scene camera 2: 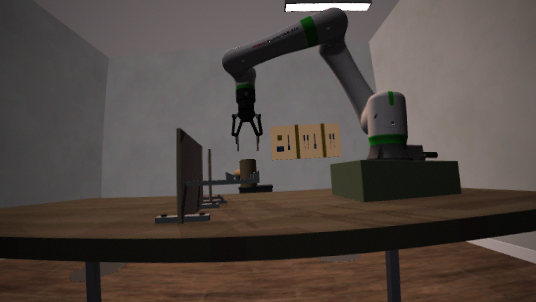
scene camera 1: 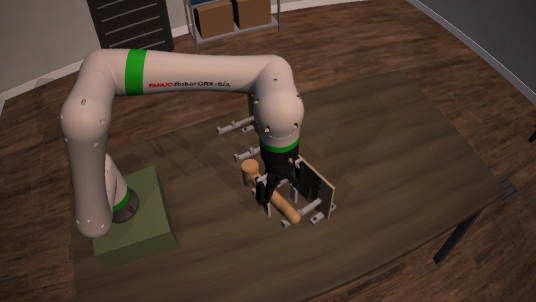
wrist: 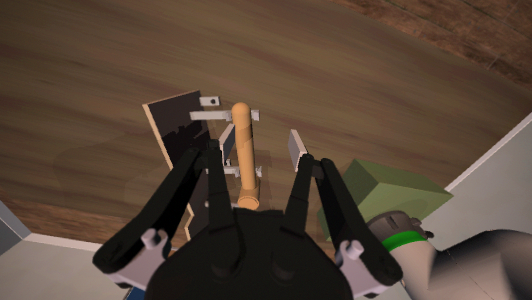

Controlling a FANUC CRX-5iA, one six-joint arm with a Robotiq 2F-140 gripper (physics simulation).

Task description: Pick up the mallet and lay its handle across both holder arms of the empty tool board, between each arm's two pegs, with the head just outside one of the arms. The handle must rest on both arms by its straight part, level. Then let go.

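Seen in the pictures: gripper, fingertip midpoint: [scene camera 2: 247,150] [scene camera 1: 280,206] [wrist: 262,135]; arm's base, link origin: [scene camera 2: 388,162] [scene camera 1: 121,206] [wrist: 384,223].
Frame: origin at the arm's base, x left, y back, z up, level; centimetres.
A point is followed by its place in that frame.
The orange wooden mallet [scene camera 1: 284,204] {x -16.9, y -55.6, z 1.3 cm} [scene camera 2: 248,173] {x 3.4, y -48.7, z -1.0 cm} [wrist: 246,150] {x -14.1, y -53.9, z 1.2 cm} lies with its handle across both holder arms of the near tool board [scene camera 1: 322,192] {x -16.9, y -68.8, z 1.6 cm} [scene camera 2: 180,175] [wrist: 175,118] {x -17.5, y -69.0, z 2.7 cm}. In the wrist view the handle passes between the pegs of the near arm [wrist: 210,115] {x -18.1, y -64.2, z -3.0 cm} and those of the far arm [wrist: 231,171] {x -3.4, y -56.1, z -3.0 cm}, and the head is just outside the far arm. My gripper [scene camera 1: 281,201] {x -22.6, y -52.5, z 10.0 cm} [scene camera 2: 248,148] {x -22.6, y -52.5, z 10.0 cm} [wrist: 262,135] {x -22.6, y -52.5, z 10.0 cm} is open and empty. It hangs above the mallet, and in the wrist view the handle shows nearer its left finger. The head hides most of the handle in scene camera 2.
A second tool board [scene camera 2: 210,175] {x 3.7, y -61.7, z -1.1 cm} stands farther along the table; its bare arms [scene camera 1: 236,125] {x 27.3, y -50.6, z -2.8 cm} show in scene camera 1. The green base block [scene camera 1: 135,227] {x -10.8, y -4.7, z 0.5 cm} [scene camera 2: 397,180] {x 14.2, y -4.9, z -5.7 cm} [wrist: 395,192] {x -14.0, y -9.3, z 0.9 cm} carries the robot. The table [scene camera 1: 400,150] {x -1.4, y -113.7, z -11.0 cm} [scene camera 2: 300,220] {x 34.1, y -34.5, z -11.0 cm} extends around the boards.
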